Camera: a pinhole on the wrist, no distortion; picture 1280 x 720 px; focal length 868.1 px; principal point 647.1 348.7 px. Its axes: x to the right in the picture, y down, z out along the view. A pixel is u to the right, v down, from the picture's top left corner.
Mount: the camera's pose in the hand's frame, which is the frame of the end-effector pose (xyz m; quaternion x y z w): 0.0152 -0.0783 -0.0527 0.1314 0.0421 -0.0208 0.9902
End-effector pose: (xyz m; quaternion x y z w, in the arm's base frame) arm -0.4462 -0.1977 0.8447 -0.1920 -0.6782 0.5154 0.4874
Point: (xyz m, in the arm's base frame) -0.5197 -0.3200 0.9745
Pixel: 513.6 259.8
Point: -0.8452 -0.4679 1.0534
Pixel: 664.6 393.7
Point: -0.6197 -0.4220 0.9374
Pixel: 393.6 431.5
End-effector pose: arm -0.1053 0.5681 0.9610 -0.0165 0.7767 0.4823 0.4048
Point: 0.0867 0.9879 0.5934
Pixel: 942.1 519.1
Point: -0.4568 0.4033 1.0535
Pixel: behind the camera
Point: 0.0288 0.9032 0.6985
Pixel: 934.3 610.6
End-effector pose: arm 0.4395 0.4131 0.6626 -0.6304 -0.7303 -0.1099 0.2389
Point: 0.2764 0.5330 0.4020
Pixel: 513.0 524.6
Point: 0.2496 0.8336 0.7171
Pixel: outside the picture
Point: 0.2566 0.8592 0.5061
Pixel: 1186.1 607.5
